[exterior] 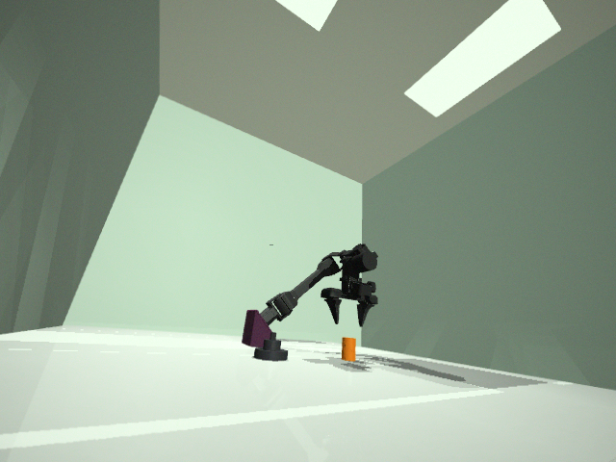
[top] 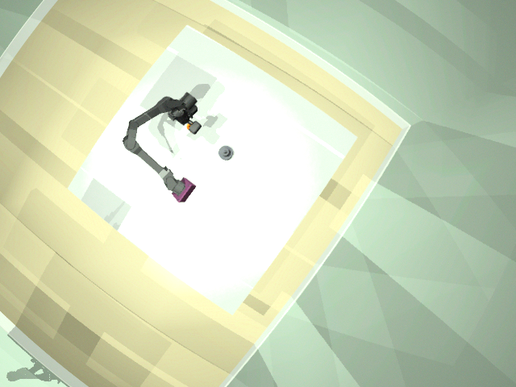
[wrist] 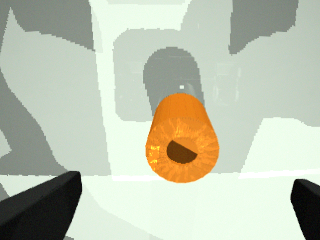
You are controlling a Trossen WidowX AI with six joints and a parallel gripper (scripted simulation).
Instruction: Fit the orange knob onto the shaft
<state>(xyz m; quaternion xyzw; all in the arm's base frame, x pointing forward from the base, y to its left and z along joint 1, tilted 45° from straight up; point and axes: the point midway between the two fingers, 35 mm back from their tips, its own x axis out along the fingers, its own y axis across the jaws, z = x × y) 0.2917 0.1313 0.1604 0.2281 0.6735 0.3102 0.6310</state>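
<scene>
Right now the orange knob is 60 mm below my gripper tip. Also, from my gripper tip: round pedestal 240 mm to the right, 60 mm below, 20 mm ahead.
</scene>
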